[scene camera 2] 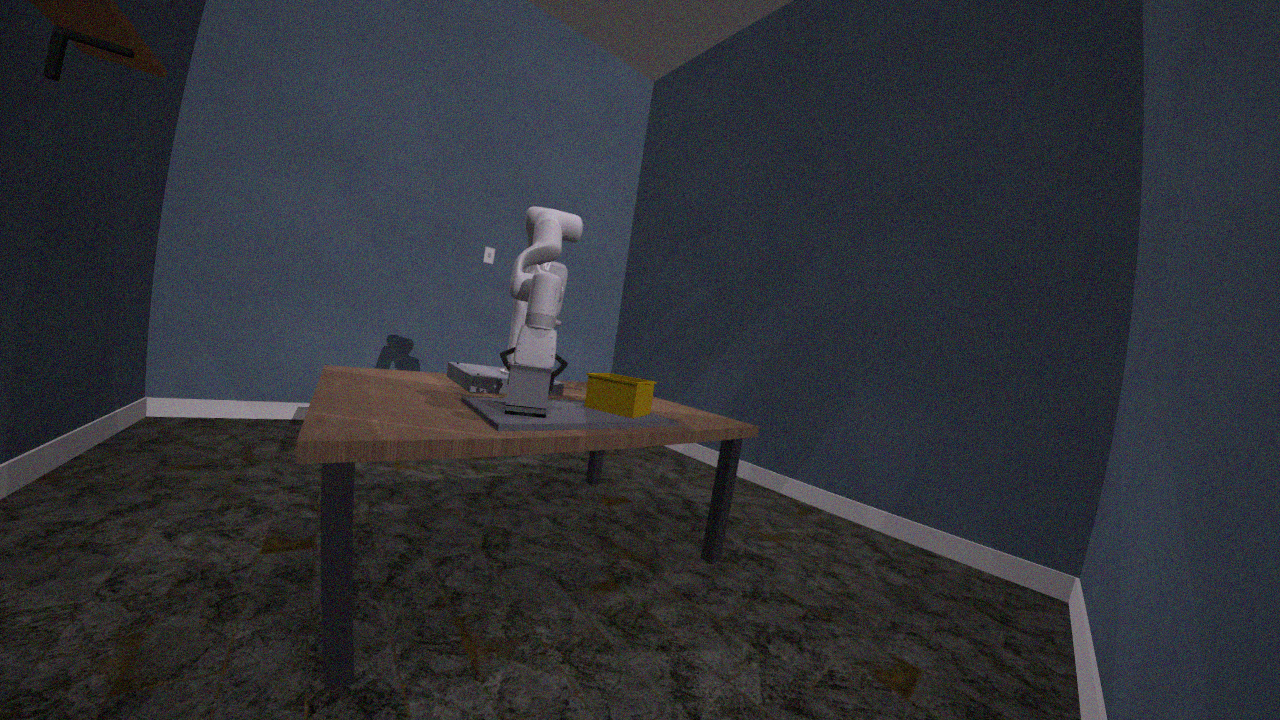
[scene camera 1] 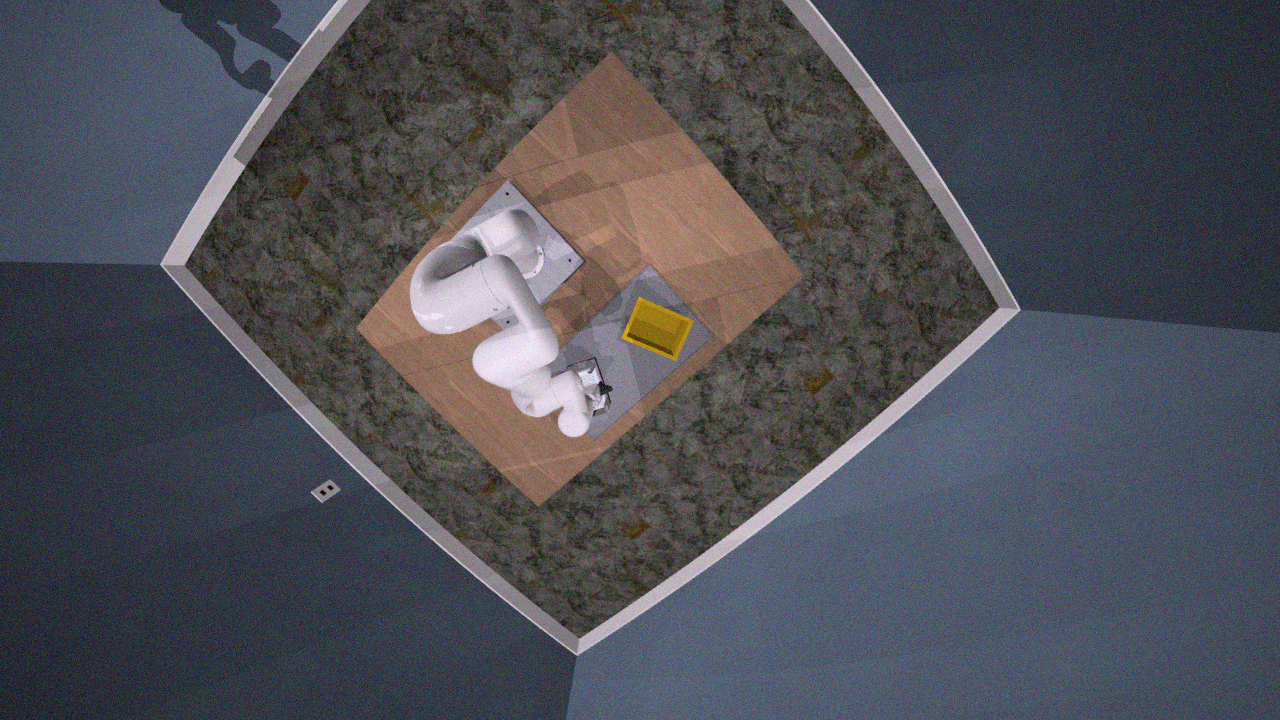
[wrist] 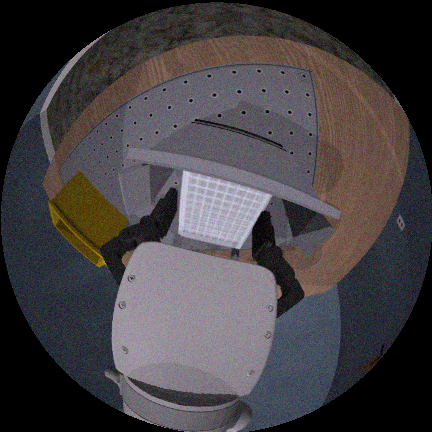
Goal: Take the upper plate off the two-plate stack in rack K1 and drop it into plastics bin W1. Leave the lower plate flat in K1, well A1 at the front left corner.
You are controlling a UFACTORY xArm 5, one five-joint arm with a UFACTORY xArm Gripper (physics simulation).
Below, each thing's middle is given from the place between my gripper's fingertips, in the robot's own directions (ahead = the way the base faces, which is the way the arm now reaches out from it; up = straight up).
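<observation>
The white gridded plate (wrist: 213, 210), I can see that one, and it's 10 mm below my hand.
</observation>
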